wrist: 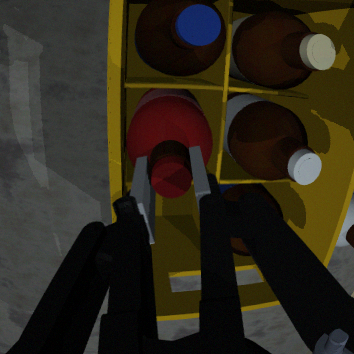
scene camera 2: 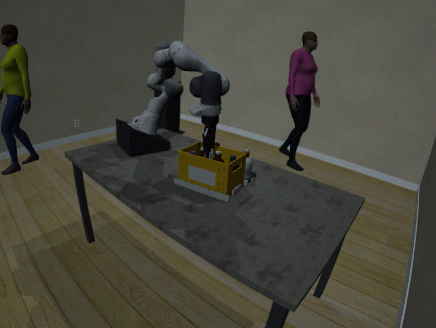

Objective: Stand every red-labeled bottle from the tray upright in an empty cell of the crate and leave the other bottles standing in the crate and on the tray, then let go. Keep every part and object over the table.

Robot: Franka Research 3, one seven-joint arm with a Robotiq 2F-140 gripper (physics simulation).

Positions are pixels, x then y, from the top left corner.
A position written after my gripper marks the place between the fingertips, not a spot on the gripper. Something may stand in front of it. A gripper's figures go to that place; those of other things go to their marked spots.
Labels:
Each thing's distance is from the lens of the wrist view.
my gripper (wrist: 171, 168): 0.21 m
red-labeled bottle (wrist: 166, 121): 0.22 m
white-capped bottle (wrist: 268, 141): 0.24 m

